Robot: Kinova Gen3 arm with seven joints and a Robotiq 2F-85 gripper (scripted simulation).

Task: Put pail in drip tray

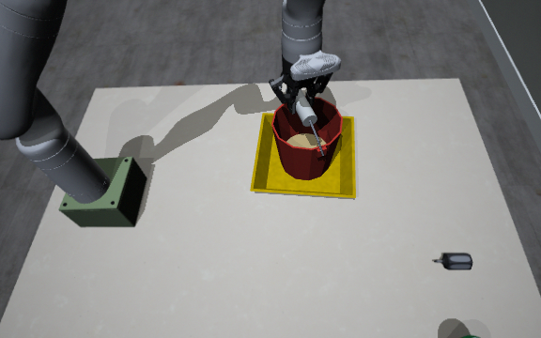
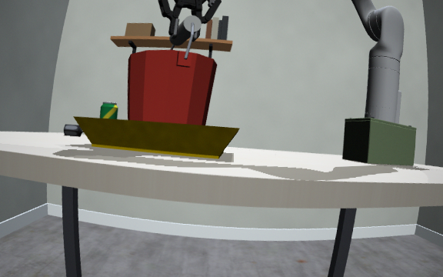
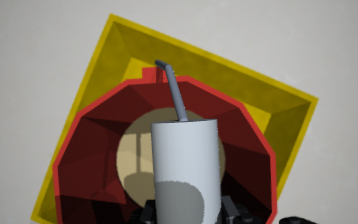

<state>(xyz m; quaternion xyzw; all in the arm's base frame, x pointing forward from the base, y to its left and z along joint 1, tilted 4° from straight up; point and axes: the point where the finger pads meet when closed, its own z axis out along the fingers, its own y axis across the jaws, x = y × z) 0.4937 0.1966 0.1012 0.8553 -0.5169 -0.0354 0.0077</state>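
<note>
Now: hand 1 cm short of the wire bail and 3 cm above it. Also, from my hand: red pail: 1 cm ahead, 9 cm below; yellow drip tray: 1 cm ahead, 22 cm below.
</note>
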